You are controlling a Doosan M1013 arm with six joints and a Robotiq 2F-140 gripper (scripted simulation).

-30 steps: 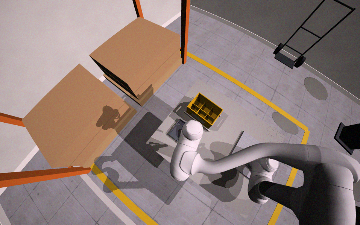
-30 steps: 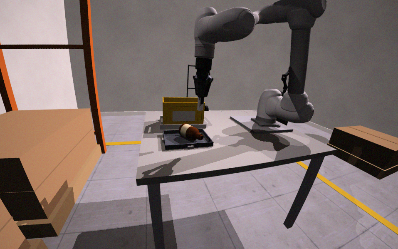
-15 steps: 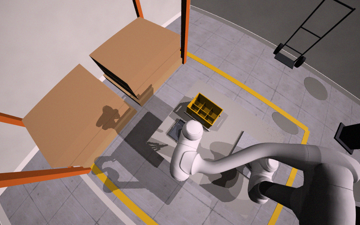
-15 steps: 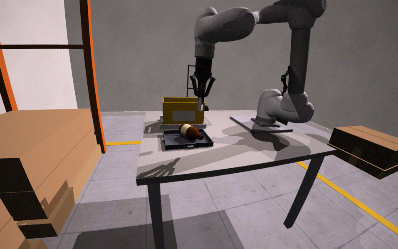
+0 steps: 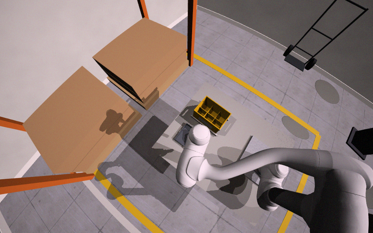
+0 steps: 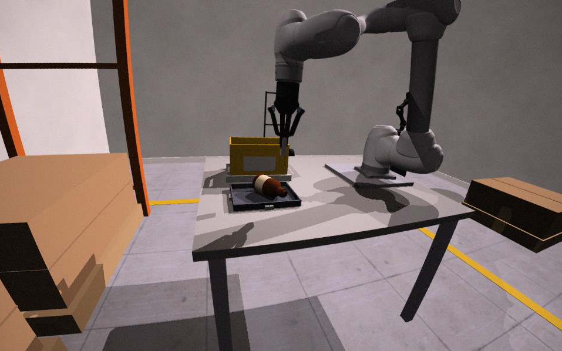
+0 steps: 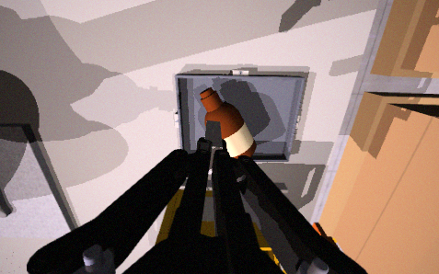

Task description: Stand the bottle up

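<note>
The brown bottle lies 18 cm below my hand, 4 cm to the right of it and 3 cm ahead of it. The rest, counted from my hand: dark grey tray 21 cm below, 6 cm ahead, 4 cm to the right; then yellow crate 31 cm to the right, 13 cm below, 9 cm ahead.
</note>
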